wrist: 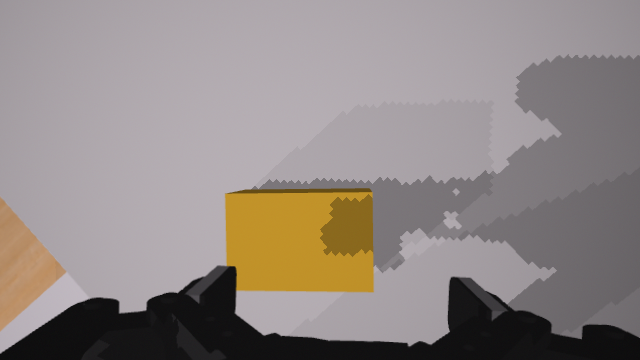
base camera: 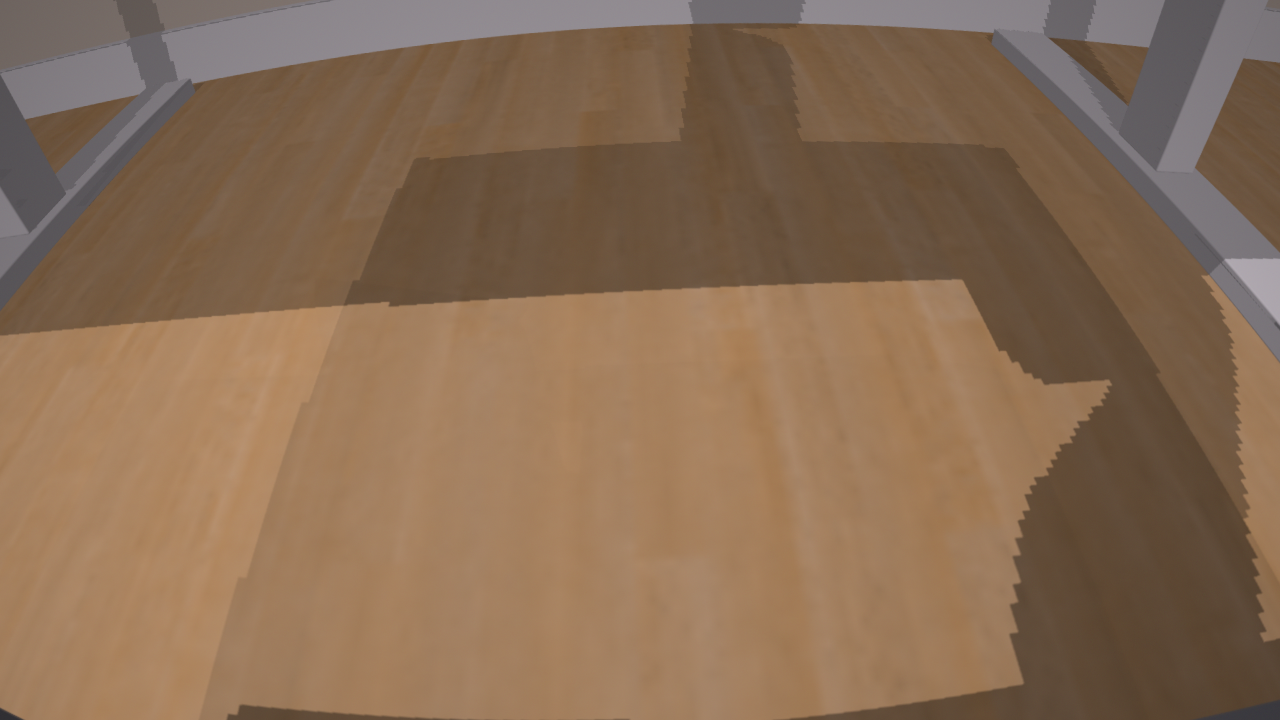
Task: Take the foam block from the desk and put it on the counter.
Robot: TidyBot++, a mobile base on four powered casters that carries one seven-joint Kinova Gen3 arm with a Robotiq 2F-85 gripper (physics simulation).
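Places are measured from the arm's base along level axes (x back, y right, z up), in metres.
Pixels of known places: gripper, between the fingertips: (wrist: 340,295).
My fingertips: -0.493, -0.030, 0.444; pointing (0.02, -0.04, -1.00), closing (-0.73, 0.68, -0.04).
Ahead of a thing's pixels: the offset from my fingertips to its top centre, as dx, dy, dz. "*": to the spot under its first point. Level surfaces: height alone.
The foam block @(+0.017, -0.023, -0.076) (wrist: 280,240) is a yellow rectangular block lying on the pale grey desk top @(dz -0.121) (wrist: 125,125) in the wrist view. Its long sides run nearly level across the view, and a shadow covers its right part. My gripper (wrist: 340,295) is open, with nothing between its fingers. It is above the desk, and the block lies ahead of the fingertips and left of their middle. The left fingertip overlaps the block's lower left corner in the view. The counter cannot be made out in either view.
In the base camera view, grey desk legs @(* -0.195, +0.549, -0.734) (base camera: 1172,89) stand at the left and right on long floor bars (base camera: 1074,107). Wooden floor @(dz -0.841) (base camera: 581,447) lies between them, with a pale wall base (base camera: 447,22) behind. In the wrist view, a desk corner shows at the lower left.
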